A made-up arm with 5 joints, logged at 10 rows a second.
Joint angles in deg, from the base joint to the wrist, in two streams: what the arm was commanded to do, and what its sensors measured. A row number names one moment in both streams.
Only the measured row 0 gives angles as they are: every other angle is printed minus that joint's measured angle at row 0.
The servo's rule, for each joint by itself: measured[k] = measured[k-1] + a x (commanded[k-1-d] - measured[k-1]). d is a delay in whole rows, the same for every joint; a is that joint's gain. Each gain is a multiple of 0.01, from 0.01 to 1. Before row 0 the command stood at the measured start. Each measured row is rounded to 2 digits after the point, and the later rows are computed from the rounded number. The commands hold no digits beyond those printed.
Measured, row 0: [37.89 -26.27 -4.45 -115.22 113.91]
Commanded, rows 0 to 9: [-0.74 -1.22 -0.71 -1.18 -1.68]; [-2.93 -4.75 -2.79 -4.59 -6.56]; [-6.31 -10.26 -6.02 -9.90 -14.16]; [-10.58 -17.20 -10.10 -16.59 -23.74]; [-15.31 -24.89 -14.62 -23.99 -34.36]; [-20.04 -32.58 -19.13 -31.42 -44.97]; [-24.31 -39.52 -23.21 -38.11 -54.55]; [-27.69 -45.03 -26.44 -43.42 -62.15]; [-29.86 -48.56 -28.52 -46.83 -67.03]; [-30.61 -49.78 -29.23 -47.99 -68.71]
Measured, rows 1 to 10: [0.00 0.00 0.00 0.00 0.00]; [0.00 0.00 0.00 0.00 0.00]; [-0.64 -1.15 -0.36 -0.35 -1.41]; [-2.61 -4.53 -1.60 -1.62 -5.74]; [-5.79 -9.92 -3.85 -4.10 -12.81]; [-9.91 -16.76 -7.04 -7.85 -21.99]; [-14.55 -24.40 -10.91 -12.69 -32.38]; [-19.27 -32.09 -15.10 -18.31 -42.96]; [-23.60 -39.07 -19.24 -24.25 -52.70]; [-27.12 -44.67 -22.91 -30.00 -60.64]
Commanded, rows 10 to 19: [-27.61 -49.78 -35.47 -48.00 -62.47]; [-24.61 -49.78 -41.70 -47.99 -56.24]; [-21.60 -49.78 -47.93 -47.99 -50.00]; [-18.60 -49.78 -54.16 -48.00 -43.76]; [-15.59 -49.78 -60.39 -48.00 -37.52]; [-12.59 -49.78 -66.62 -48.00 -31.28]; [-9.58 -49.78 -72.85 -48.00 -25.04]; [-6.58 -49.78 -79.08 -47.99 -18.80]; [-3.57 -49.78 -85.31 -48.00 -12.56]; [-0.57 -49.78 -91.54 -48.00 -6.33]
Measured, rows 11 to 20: [-29.48 -48.33 -25.77 -35.05 -66.01]; [-30.45 -49.69 -27.53 -38.93 -68.28]; [-28.01 -49.77 -31.58 -41.65 -63.40]; [-25.09 -49.78 -36.74 -43.55 -57.39]; [-22.09 -49.78 -42.45 -44.88 -51.18]; [-19.09 -49.78 -48.42 -45.82 -44.95]; [-16.08 -49.78 -54.52 -46.47 -38.71]; [-13.08 -49.78 -60.69 -46.93 -32.47]; [-10.07 -49.78 -66.89 -47.25 -26.23]; [-7.07 -49.78 -73.11 -47.47 -19.99]
